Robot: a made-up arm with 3 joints. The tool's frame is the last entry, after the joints.
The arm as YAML. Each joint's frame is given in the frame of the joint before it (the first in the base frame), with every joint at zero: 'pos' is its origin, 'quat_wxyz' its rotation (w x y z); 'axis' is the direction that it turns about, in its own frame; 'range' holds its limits. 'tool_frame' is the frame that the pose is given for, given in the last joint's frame.
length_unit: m
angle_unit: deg
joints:
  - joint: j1
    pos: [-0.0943, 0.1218, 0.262]
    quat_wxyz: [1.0, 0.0, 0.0, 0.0]
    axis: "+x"
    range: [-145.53, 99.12]
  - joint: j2
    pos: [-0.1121, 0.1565, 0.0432]
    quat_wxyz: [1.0, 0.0, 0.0, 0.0]
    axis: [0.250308, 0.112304, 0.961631]
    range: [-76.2, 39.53]
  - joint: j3
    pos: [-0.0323, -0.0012, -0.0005]
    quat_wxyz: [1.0, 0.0, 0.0, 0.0]
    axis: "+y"
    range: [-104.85, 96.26]
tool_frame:
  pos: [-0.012, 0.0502, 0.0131]
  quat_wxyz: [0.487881, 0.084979, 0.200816, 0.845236]
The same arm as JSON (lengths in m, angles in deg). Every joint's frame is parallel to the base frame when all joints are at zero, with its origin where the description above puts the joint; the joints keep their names.
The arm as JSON. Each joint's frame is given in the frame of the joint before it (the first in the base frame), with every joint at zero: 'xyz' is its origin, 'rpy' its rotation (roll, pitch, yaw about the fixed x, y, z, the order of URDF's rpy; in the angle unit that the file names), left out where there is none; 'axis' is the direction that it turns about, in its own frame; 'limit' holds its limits. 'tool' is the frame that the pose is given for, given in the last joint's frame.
{
  "units": {
    "length": "m",
    "angle": "deg"
  },
  "joints": [
    {
      "name": "j1",
      "type": "revolute",
      "origin": {
        "xyz": [
          -0.0943,
          0.1218,
          0.262
        ]
      },
      "axis": [
        1.0,
        0.0,
        0.0
      ],
      "limit": {
        "lower": -145.53,
        "upper": 99.12
      }
    },
    {
      "name": "j2",
      "type": "revolute",
      "origin": {
        "xyz": [
          -0.1121,
          0.1565,
          0.0432
        ]
      },
      "axis": [
        0.250308,
        0.112304,
        0.961631
      ],
      "limit": {
        "lower": -76.2,
        "upper": 39.53
      }
    },
    {
      "name": "j3",
      "type": "revolute",
      "origin": {
        "xyz": [
          -0.0323,
          -0.0012,
          -0.0005
        ]
      },
      "axis": [
        0.0,
        1.0,
        0.0
      ],
      "limit": {
        "lower": -104.85,
        "upper": 96.26
      }
    }
  ],
  "tool": {
    "origin": {
      "xyz": [
        -0.012,
        0.0502,
        0.0131
      ],
      "rpy": [
        25.02,
        3.0,
        120.68
      ]
    }
  }
}

